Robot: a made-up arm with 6 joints.
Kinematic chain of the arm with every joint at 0, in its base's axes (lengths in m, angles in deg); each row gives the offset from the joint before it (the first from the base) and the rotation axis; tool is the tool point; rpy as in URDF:
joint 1: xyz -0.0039 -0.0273 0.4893 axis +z
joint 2: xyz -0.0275 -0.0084 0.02 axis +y
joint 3: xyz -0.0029 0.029 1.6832 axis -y
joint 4: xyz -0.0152 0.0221 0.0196 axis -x
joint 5: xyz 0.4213 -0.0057 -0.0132 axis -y
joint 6: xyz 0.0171 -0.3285 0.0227 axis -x
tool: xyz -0.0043 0.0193 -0.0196 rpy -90 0 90
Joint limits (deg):
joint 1: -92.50..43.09
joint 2: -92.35..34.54
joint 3: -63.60..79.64
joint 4: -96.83..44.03
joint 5: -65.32..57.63
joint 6: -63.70..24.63
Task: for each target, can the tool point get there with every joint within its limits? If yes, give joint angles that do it. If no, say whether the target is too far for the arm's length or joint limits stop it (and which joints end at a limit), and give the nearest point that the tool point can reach.
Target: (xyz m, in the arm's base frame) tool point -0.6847 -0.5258 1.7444
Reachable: yes | joints 25.50 -48.76 -7.21 -48.06 -50.77 -49.92
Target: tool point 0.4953 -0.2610 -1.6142
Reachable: no: joint limits stop it (at a limit: joint 1, joint 2, joint 3, joint 6) | nearest point 0.1455 1.1653 0.3743 | short by 2.472 m
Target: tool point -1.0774 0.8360 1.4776
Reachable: yes | joints -40.67 -70.82 23.91 -76.23 44.07 -53.72
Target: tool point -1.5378 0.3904 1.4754
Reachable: yes | joints -24.51 -71.37 -4.77 19.98 20.06 2.42
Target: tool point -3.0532 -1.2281 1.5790
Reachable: no: too far | nearest point -1.9618 -0.7983 1.1929 | short by 1.235 m
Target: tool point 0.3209 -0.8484 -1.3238
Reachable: no: joint limits stop it (at a limit: joint 1, joint 2, joint 3, joint 5, joint 6) | nearest point -0.8394 -0.9116 0.3847 | short by 2.066 m
